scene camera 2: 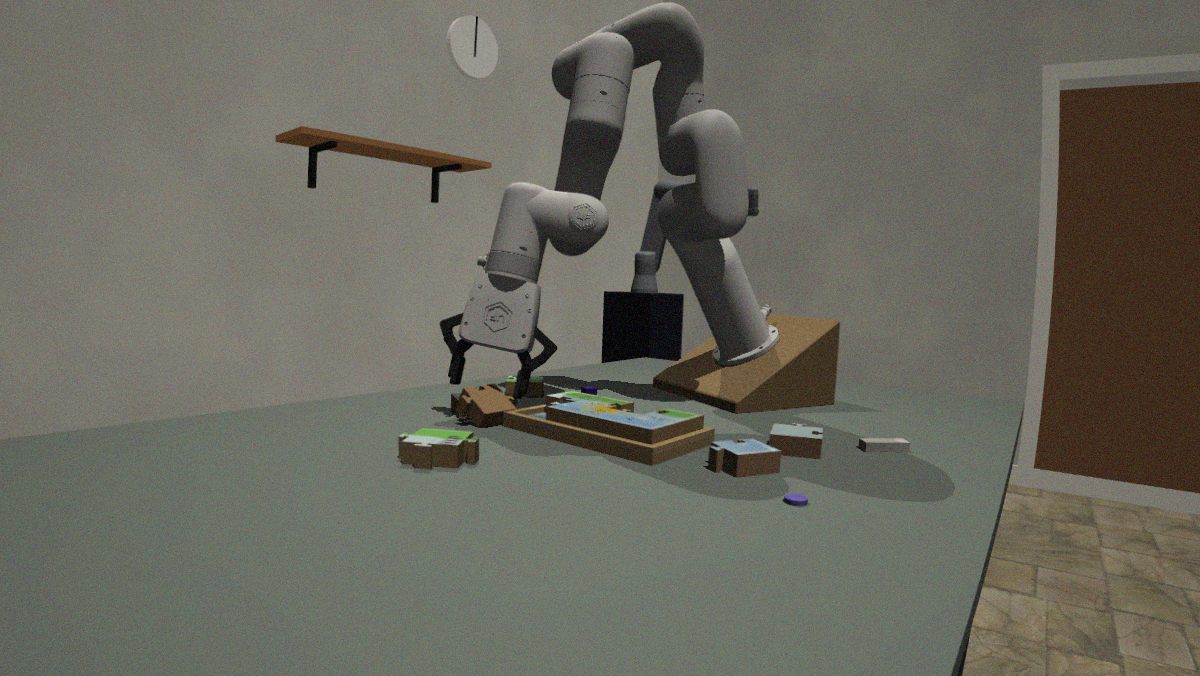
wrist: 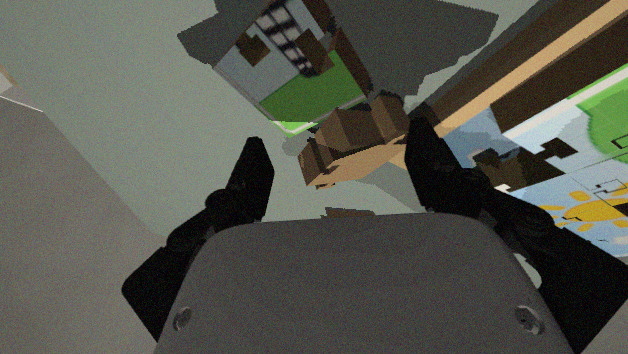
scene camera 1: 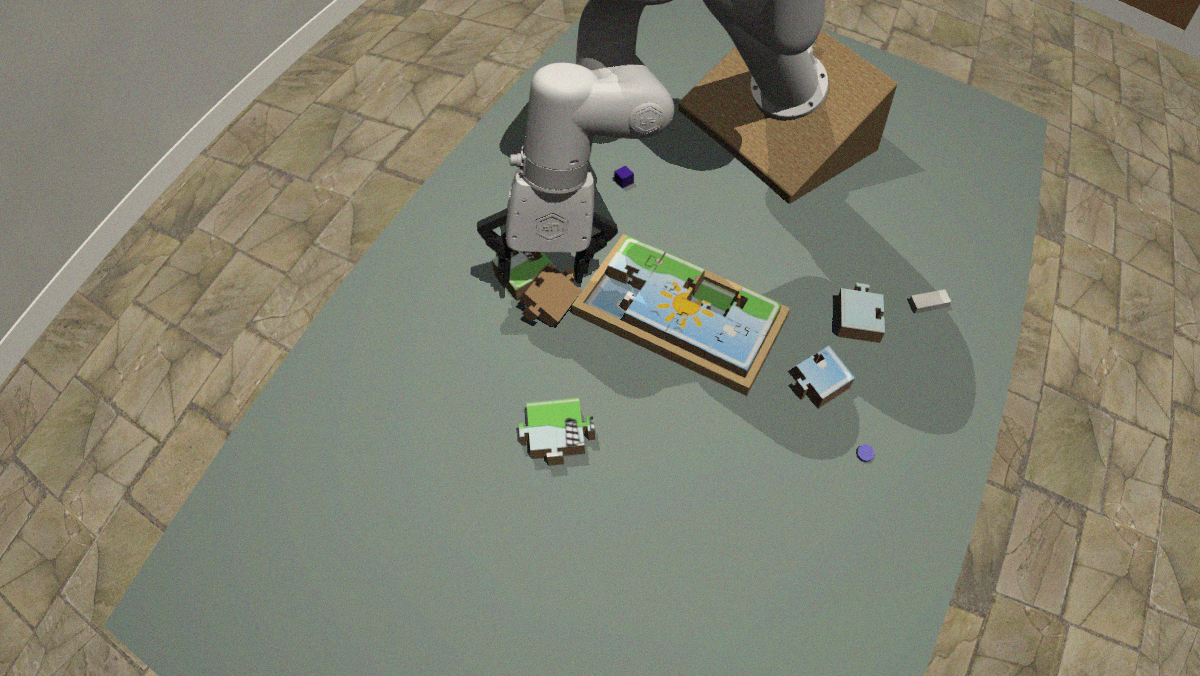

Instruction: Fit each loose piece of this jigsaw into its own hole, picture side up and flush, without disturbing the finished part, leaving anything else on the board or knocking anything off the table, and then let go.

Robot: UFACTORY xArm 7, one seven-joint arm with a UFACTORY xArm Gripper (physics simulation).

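My gripper is open and empty, above a tilted piece with its plain brown side showing. That piece is against a green-and-grey piece, beside the framed board. The board has an opening at its left end and another at its upper edge. Picture side up lie a green-and-white piece, a pale piece and a blue piece. Another green-topped piece lies farther back in scene camera 2.
A purple cube lies behind the board. A purple disc and a pale block lie to the right. The arm's wooden wedge base stands at the back right.
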